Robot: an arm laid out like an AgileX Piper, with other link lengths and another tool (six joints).
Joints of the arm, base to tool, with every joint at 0 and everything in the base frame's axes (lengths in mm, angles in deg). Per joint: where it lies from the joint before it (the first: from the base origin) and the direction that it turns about. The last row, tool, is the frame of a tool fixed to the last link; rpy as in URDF.
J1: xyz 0.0 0.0 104.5 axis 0 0 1
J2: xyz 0.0 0.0 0.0 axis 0 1 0
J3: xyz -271.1 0.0 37.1 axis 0 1 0
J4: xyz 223.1 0.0 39.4 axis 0.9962 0 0.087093
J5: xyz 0.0 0.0 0.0 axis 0 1 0
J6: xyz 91.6 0.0 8.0 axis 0.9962 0 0.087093
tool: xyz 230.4 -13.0 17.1 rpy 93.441 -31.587 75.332
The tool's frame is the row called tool.
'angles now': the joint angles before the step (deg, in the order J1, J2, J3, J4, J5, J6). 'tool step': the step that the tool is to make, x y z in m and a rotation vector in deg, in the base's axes. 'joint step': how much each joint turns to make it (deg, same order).
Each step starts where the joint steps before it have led.
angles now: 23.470 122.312 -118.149 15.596 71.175 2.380
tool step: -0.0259 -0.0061 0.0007 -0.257 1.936 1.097
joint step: 0.003 -4.186 6.475 0.929 -0.091 -1.234
